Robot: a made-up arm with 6 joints.
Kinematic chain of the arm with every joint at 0, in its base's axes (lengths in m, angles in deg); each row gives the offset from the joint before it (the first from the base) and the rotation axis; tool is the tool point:
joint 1: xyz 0 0 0.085 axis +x
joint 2: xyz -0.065 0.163 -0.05 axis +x
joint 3: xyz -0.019 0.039 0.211 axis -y
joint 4: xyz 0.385 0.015 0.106 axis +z
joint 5: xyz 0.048 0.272 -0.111 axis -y
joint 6: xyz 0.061 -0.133 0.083 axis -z
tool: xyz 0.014 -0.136 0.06
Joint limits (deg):
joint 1: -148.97..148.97
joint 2: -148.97..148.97
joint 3: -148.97..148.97
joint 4: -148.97..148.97
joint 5: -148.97..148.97
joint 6: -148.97..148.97
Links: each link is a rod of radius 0.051 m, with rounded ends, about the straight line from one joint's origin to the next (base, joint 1, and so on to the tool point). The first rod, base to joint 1, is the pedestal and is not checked.
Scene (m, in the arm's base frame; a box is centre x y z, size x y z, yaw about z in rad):
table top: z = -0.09
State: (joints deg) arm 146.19 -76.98 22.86 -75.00 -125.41 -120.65
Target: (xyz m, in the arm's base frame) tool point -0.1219 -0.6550 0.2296
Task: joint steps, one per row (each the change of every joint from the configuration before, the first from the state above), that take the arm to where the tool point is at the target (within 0.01 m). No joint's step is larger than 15 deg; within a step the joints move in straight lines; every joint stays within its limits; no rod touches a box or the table.
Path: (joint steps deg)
1: -4.03 3.30 14.35 -10.27 11.73 1.51
2: -4.03 3.30 14.34 -10.27 11.74 1.51
3: -4.04 3.31 14.35 -10.27 11.73 1.51
4: -4.03 3.30 14.34 -10.27 11.73 1.52
5: -4.03 3.30 14.35 -10.28 11.74 1.51
6: -4.03 3.30 14.35 -10.27 11.73 1.51

